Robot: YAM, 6 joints.
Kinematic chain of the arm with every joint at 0, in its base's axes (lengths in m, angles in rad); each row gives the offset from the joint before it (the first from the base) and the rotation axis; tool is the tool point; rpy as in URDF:
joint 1: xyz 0 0 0.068 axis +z
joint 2: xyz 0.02 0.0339 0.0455 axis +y
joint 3: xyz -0.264 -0.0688 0 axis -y
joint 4: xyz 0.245 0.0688 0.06 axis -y
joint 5: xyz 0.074 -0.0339 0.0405 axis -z
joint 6: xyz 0.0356 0 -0.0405 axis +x
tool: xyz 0 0 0 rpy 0 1.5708 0
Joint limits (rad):
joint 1: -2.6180..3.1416
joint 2: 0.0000..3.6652
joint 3: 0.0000..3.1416
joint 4: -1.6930..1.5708
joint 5: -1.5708..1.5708
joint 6: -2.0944..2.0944
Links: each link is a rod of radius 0.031 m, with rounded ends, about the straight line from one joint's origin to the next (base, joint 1, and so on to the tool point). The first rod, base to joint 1, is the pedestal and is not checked.
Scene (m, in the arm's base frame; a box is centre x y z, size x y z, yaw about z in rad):
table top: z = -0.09
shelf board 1: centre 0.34 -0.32 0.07 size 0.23 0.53 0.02 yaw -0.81
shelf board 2: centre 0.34 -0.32 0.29 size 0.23 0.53 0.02 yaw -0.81
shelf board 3: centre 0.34 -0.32 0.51 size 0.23 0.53 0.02 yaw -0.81
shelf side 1: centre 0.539 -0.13 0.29 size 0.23 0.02 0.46 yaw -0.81
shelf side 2: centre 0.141 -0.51 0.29 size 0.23 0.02 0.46 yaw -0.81
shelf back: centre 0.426 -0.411 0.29 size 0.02 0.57 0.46 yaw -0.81
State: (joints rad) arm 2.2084 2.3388 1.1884 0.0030 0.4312 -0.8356
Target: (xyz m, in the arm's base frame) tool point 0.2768 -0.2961 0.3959
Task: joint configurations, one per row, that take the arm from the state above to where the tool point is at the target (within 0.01 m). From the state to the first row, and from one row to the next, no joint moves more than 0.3 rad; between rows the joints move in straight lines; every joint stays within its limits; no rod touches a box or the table.
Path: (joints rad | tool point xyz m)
1: 1.9140 2.1567 1.1557 0.0696 0.3870 -0.8949 | -0.1262 0.3930 0.0737
2: 1.6195 1.9746 1.1230 0.1362 0.3428 -0.9542 | -0.0081 0.4115 0.1409
3: 1.3251 1.7926 1.0904 0.2028 0.2986 -1.0135 | 0.1071 0.3842 0.2069
4: 1.0307 1.6105 1.0577 0.2694 0.2545 -1.0729 | 0.2003 0.3167 0.2694
5: 0.7363 1.4284 1.0250 0.3360 0.2103 -1.1322 | 0.2569 0.2228 0.3265
6: 0.4418 1.2463 0.9923 0.4026 0.1661 -1.1915 | 0.2701 0.1212 0.3764
7: 0.2004 1.3353 1.1038 0.3415 0.2646 -1.1203 | 0.3138 0.0542 0.3843
8: -0.0410 1.4242 1.2152 0.2804 0.3631 -1.0491 | 0.3398 -0.0266 0.3902
9: -0.2824 1.5132 1.3266 0.2194 0.4617 -0.9780 | 0.3437 -0.1162 0.3940
10: -0.5239 1.6021 1.4381 0.1583 0.5602 -0.9068 | 0.3230 -0.2084 0.3960
11: -0.7653 1.6911 1.5495 0.0972 0.6587 -0.8356 | 0.2768 -0.2961 0.3959

